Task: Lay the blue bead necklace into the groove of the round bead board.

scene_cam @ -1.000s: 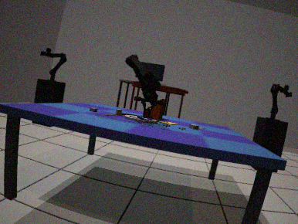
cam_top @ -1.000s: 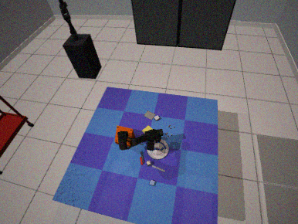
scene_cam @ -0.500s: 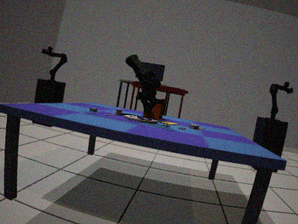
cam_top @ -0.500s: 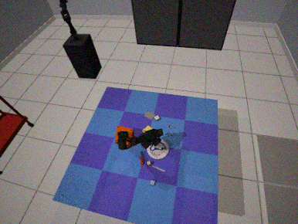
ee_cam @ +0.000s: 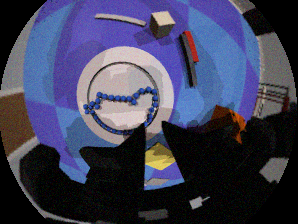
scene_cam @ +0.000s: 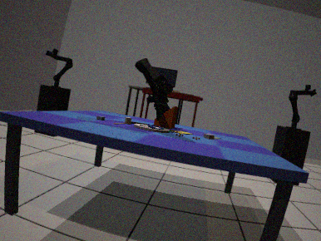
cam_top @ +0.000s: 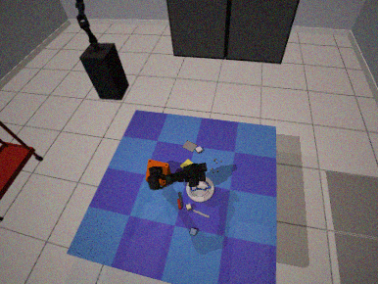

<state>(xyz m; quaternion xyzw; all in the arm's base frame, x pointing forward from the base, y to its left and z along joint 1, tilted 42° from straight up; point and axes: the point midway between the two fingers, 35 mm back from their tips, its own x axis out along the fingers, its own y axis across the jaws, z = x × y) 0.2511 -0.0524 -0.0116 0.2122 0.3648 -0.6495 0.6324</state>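
Now: gripper tip 6 cm short of the round white bead board, 4 cm above it and 2 cm to the left of it. From my gripper tip the other things lie so: red-handled tool (14 cm to the right, 7 cm behind, 4 cm below); yellow card (15 cm to the left, 5 cm below, 5 cm behind); thin pale stick (20 cm to the right, 9 cm ahead, 5 cm below).
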